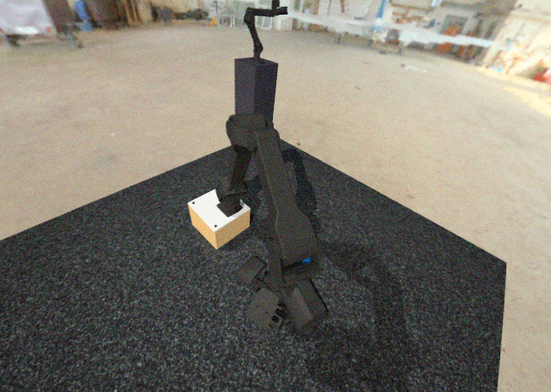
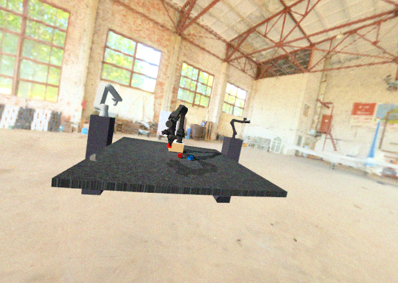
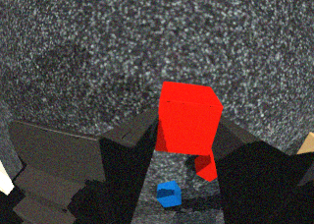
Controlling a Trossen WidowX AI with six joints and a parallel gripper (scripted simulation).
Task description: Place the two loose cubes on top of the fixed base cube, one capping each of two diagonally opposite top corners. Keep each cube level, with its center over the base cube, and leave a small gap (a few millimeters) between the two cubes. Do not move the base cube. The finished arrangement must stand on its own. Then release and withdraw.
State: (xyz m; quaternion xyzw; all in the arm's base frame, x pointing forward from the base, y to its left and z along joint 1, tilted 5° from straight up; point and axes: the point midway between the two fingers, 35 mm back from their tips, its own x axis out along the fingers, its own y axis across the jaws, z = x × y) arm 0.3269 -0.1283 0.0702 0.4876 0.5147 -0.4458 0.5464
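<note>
Right now my gripper tip is 21 cm to the right of the blue cube, 10 cm above it and 4 cm past it.
</note>
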